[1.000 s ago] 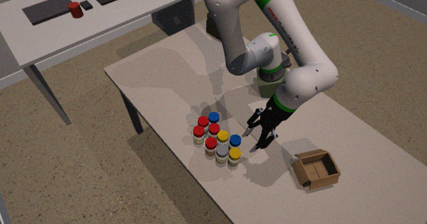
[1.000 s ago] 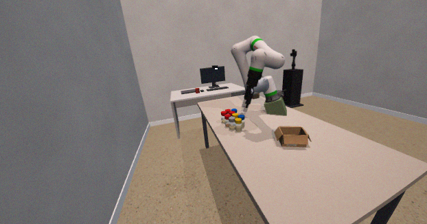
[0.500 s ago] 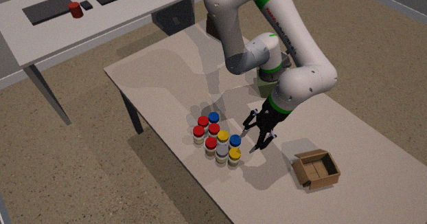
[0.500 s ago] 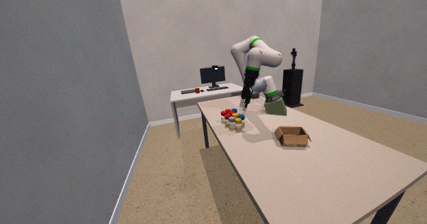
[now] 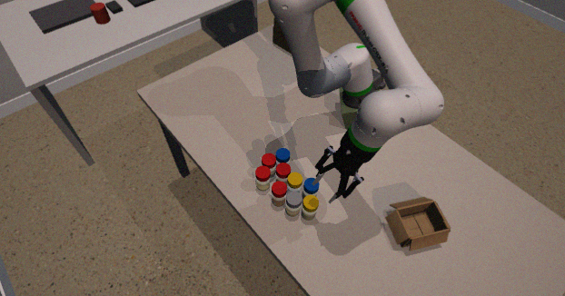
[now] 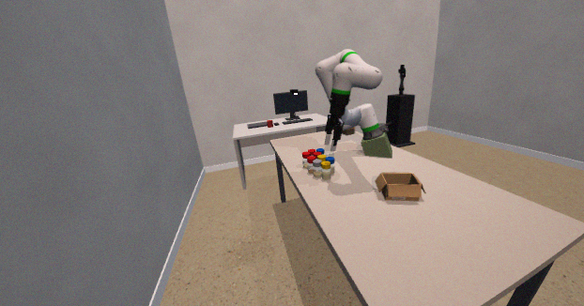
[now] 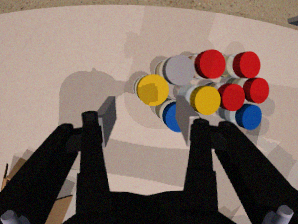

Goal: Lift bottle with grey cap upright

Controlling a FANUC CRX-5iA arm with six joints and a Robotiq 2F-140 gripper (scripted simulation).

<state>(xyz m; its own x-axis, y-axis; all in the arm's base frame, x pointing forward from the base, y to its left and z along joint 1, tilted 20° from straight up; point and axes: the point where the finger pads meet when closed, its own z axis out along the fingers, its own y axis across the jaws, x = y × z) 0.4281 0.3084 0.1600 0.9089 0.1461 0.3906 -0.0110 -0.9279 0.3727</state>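
Now: hand 5 cm short of the grey-capped bottle, 8 cm to the left of it and 19 cm above it. From my hand the other things lie so: yellow-capped bottle 2 cm ahead, 3 cm to the right, 19 cm below.
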